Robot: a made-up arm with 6 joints.
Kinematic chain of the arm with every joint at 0, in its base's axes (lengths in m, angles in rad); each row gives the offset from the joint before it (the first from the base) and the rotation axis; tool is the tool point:
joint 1: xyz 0 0 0.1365 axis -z
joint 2: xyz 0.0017 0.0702 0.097 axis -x
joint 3: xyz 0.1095 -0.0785 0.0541 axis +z
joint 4: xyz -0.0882 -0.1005 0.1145 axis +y
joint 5: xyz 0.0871 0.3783 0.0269 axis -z
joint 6: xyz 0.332 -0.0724 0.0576 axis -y
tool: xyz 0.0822 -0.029 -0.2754
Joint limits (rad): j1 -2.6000..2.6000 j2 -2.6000..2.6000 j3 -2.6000..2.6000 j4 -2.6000..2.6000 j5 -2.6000..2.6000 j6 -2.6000..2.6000
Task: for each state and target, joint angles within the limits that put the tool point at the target. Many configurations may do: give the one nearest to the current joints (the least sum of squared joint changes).
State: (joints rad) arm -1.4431 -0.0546 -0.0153 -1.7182 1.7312 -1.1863
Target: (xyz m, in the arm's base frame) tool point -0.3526 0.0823 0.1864
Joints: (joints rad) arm -1.5953 0.6917 -0.2915 -1.6977 2.2729 -1.6615
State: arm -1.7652 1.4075 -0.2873 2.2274 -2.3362 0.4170
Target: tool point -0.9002 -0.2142 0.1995
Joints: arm -2.3696 0.7562 -0.5637 2.0005 -2.4539 0.8018
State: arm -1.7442 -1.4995 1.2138 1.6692 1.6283 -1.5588
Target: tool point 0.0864 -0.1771 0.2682
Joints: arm -1.3718 -1.3069 1.1114 1.6643 1.9493 -1.6457
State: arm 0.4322 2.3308 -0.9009 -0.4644 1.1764 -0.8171
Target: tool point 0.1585 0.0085 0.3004
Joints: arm 0.6619 2.1360 -0.9014 -0.2229 1.3270 -0.5734
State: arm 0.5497 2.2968 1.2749 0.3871 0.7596 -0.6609
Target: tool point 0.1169 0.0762 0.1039
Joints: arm 0.3228 1.9644 1.2390 -0.3875 0.5701 -0.7552
